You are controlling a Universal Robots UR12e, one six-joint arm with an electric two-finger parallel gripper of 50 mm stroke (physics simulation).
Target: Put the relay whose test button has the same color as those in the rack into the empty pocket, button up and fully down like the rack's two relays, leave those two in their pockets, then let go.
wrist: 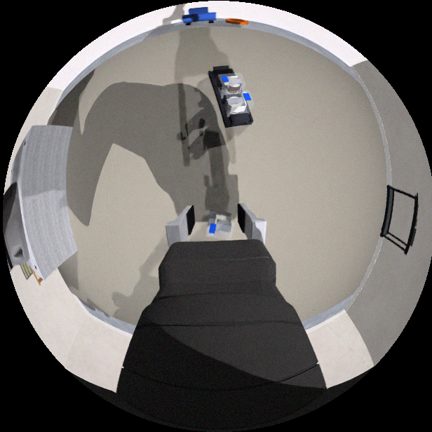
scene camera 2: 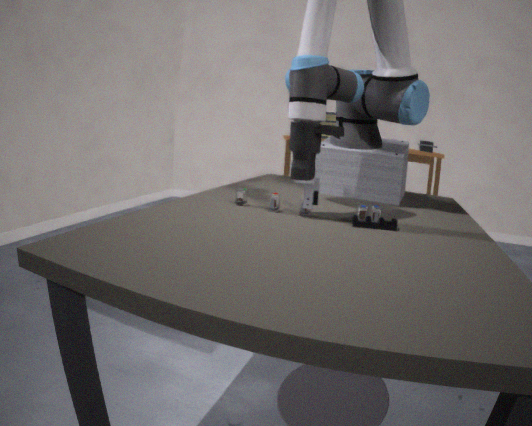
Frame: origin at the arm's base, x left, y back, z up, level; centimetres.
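Where they show: gripper, fingertip midpoint: (scene camera 2: 310,206); arm's base, link origin: (scene camera 2: 356,143).
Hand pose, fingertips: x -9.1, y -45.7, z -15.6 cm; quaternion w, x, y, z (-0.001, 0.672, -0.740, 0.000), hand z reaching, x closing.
Observation:
Things, the pixels of their top centre, and the offset from my fingertips.
- black rack, top centre: (scene camera 2: 375,217) dx +16.0, dy -3.8, dz +0.0 cm
- red-button relay, top centre: (scene camera 2: 274,193) dx -9.1, dy +0.1, dz +2.1 cm
- green-button relay, top centre: (scene camera 2: 242,188) dx -18.5, dy +2.9, dz +2.1 cm
A clear-cased relay with a blue button (wrist: 221,220) stands on the table between the fingers in the wrist view; the finger largely hides it in the scene view. My gripper (scene camera 2: 308,207) (wrist: 215,213) is open, lowered around this relay, with a gap on each side in the wrist view. The black rack (scene camera 2: 375,226) (wrist: 239,121) holds two blue-button relays, one (scene camera 2: 362,213) (wrist: 232,86) beside the other (scene camera 2: 375,214) (wrist: 236,105). Its empty pocket is at the end farther from my gripper. A red-button relay (scene camera 2: 274,202) and a green-button relay (scene camera 2: 241,197) stand left of my gripper in the scene view.
The grey robot pedestal (scene camera 2: 362,172) (wrist: 47,195) stands behind the table's work area. A wooden side table (scene camera 2: 438,175) is farther back. The arm casts a broad shadow between the gripper and the rack. A black-framed object (wrist: 388,212) stands beyond the table edge.

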